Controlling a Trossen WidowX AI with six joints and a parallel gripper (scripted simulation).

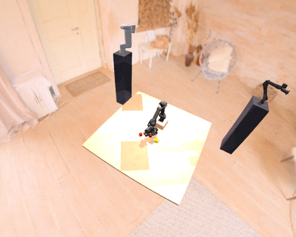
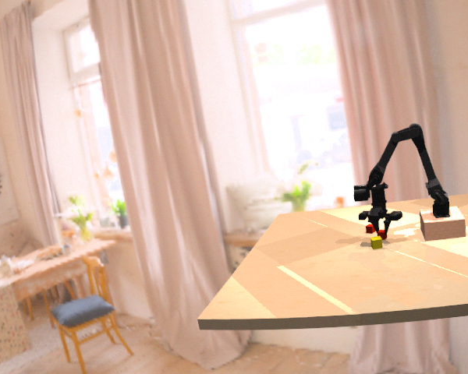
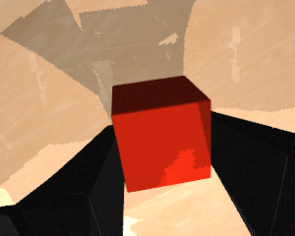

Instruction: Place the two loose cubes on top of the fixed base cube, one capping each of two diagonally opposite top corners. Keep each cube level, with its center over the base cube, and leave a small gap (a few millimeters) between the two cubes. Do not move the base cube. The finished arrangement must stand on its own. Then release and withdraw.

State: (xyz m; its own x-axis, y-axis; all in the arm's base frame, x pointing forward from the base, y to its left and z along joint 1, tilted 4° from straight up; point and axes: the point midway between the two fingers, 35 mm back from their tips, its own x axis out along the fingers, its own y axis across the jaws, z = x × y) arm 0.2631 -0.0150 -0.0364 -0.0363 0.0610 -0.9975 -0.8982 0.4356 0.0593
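Now: gripper tip 3 cm short of the yellow cube and 10 cm to the right of it.
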